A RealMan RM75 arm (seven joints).
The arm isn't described. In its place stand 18 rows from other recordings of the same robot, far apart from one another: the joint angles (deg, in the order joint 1, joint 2, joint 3, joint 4, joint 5, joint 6, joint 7), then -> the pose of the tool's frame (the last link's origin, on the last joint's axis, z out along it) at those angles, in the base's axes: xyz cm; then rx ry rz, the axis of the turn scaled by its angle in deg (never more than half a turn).
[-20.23 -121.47 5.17 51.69 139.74 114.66 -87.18] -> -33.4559, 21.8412, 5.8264, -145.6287, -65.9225, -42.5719
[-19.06 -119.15 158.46 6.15 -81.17 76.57 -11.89] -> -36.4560, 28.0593, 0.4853, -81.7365, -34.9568, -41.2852
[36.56 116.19 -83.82 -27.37 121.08 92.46 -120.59] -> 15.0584, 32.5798, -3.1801, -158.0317, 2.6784, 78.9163
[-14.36 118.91 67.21 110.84 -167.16 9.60 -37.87] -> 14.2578, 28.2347, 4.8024, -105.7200, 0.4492, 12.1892
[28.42 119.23 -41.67 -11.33 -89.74 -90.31 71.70] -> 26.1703, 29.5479, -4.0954, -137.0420, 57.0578, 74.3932
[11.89 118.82 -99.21 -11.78 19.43 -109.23 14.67] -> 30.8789, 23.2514, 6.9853, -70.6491, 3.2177, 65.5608
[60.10 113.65 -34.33 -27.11 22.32 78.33 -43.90] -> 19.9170, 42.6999, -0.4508, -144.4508, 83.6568, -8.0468
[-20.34 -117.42 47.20 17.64 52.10 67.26 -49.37] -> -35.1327, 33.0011, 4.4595, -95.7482, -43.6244, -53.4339
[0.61 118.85 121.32 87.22 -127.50 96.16 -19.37] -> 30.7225, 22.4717, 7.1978, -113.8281, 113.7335, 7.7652
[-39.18 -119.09 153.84 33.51 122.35 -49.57 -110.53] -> -15.2231, 35.4368, -12.5260, -106.9679, 47.8798, -10.0279
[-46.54 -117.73 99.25 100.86 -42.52 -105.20 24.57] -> -3.3929, 28.4274, -1.9185, -167.5849, -10.2236, 36.4505
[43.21 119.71 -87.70 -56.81 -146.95 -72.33 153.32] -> 18.1822, 37.9686, -6.2641, -146.1760, 56.2620, -29.0930
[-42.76 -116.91 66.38 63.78 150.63 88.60 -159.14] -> -19.5798, 38.9453, 2.1954, -133.8526, -80.0563, 20.9576
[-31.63 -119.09 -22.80 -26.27 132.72 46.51 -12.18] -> -23.1395, 31.6813, -13.8890, -129.2564, -33.6124, -40.0149
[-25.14 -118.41 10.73 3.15 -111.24 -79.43 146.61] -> -34.5991, 31.8770, 4.1602, -81.7871, -37.0686, -57.5940
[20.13 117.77 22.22 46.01 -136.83 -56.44 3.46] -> 17.0873, 25.1979, -13.6144, -125.4851, 29.6851, 63.0864
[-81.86 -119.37 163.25 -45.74 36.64 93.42 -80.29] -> -16.1152, 41.6778, 3.7144, -169.7480, -21.1879, 35.6585
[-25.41 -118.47 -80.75 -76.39 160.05 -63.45 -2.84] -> -21.4980, 35.4552, -4.0199, -120.7482, -68.6205, 17.6645
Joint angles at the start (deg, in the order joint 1, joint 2, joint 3, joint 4, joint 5, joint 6, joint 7):
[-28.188, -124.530, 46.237, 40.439, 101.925, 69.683, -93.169]
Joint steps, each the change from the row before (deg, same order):
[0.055, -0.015, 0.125, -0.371, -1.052, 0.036, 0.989]
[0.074, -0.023, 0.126, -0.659, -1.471, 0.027, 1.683]
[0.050, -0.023, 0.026, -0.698, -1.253, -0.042, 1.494]
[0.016, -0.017, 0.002, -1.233, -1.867, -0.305, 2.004]
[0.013, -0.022, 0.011, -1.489, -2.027, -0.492, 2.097]
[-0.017, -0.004, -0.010, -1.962, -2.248, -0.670, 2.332]
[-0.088, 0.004, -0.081, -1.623, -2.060, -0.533, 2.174]
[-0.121, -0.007, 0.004, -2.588, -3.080, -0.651, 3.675]
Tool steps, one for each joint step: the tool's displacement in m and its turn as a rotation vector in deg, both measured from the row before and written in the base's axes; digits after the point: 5 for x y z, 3 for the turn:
[0.00078, -0.00010, -0.00016, 0.560, -0.413, -0.461]
[0.00067, -0.00033, -0.00053, 0.867, -0.452, -0.707]
[0.00009, -0.00034, -0.00066, 0.785, -0.394, -0.455]
[-0.00057, -0.00020, -0.00129, 1.150, -0.658, -0.217]
[-0.00133, -0.00031, -0.00187, 1.213, -0.699, 0.099]
[-0.00244, -0.00070, -0.00292, 1.234, -0.759, 0.475]
[-0.00167, -0.00006, -0.00179, 1.292, -0.588, 0.316]
[-0.00263, -0.00100, -0.00368, 1.848, -0.566, 0.311]

